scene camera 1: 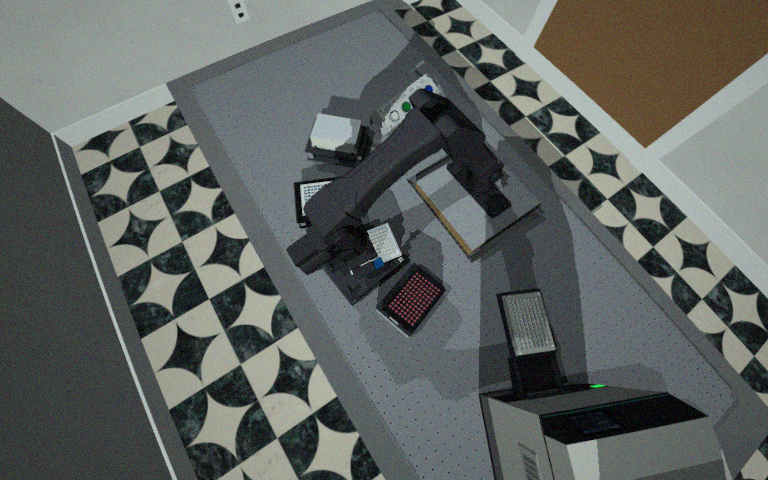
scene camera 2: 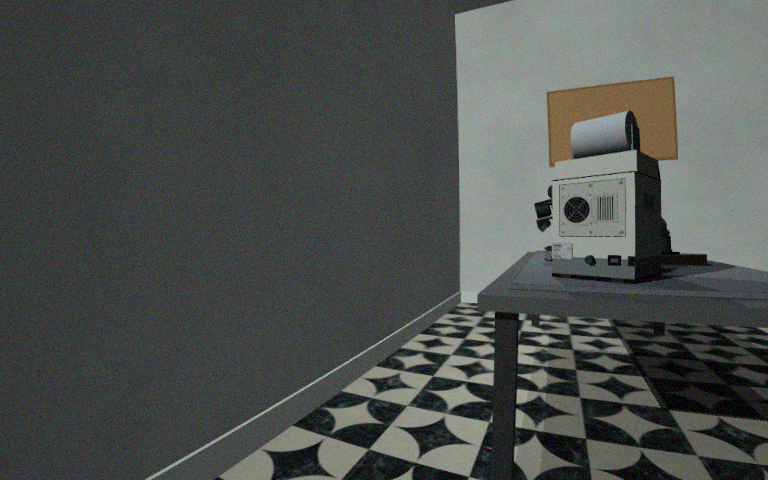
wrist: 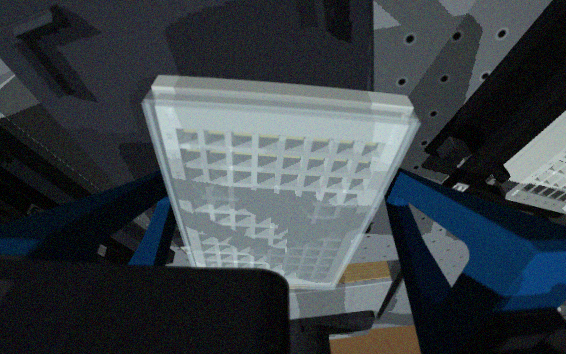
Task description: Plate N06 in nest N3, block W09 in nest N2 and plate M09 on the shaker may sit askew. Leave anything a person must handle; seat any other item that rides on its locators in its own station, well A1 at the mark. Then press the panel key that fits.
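Observation:
A pale plate with square wells and a clear, lid-like outer layer (scene camera 1: 385, 242) (wrist: 280, 150) sits over a dark platform (scene camera 1: 355, 291) (wrist: 250, 30). My gripper (scene camera 1: 368, 249) (wrist: 283, 177) is open, with one blue finger beyond each long side of this plate. A red-welled plate (scene camera 1: 416, 300) lies in a black holder beside the platform. A white plate (scene camera 1: 312, 195) (wrist: 542, 172) lies in a black nest, partly hidden by the arm in scene camera 1. Another pale plate (scene camera 1: 527, 322) lies on a black tray at the big instrument. Plate and nest names cannot be read. The panel (scene camera 1: 387, 127) shows blue, green and white keys.
The large instrument (scene camera 1: 623, 458) (scene camera 2: 594, 195) stands at one end of the table. A white-topped box (scene camera 1: 335, 133) stands near the panel. A wood-edged tray (scene camera 1: 444, 220) lies beneath the arm. A white label marked A1 (wrist: 461, 187) is near the nest at right.

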